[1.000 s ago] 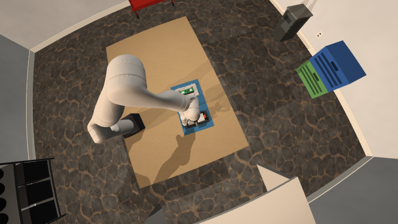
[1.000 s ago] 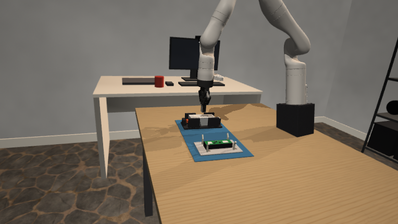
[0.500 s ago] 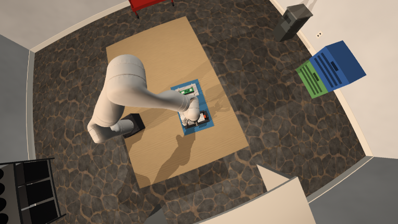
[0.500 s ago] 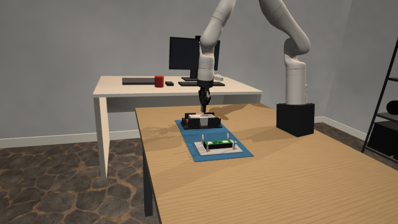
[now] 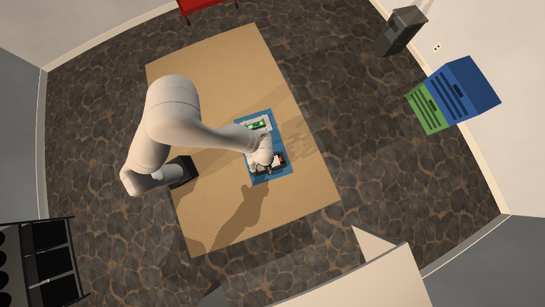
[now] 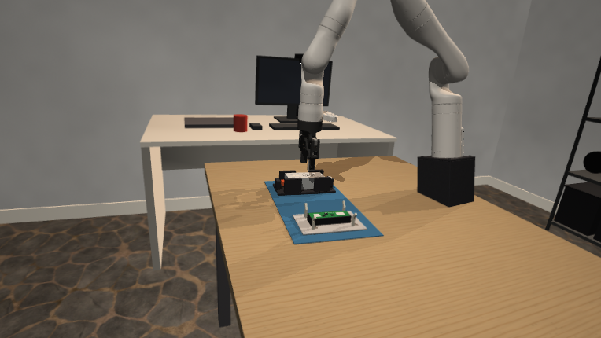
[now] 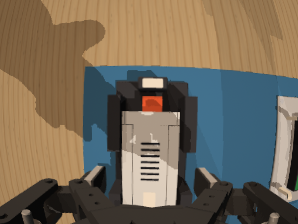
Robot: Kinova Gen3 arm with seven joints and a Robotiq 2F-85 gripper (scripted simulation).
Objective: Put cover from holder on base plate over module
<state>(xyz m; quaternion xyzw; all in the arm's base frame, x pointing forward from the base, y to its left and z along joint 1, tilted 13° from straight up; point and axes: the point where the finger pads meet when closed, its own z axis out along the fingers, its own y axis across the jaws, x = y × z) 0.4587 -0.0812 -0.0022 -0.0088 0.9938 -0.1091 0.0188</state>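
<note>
Now: the cover 60 mm below my hand.
</note>
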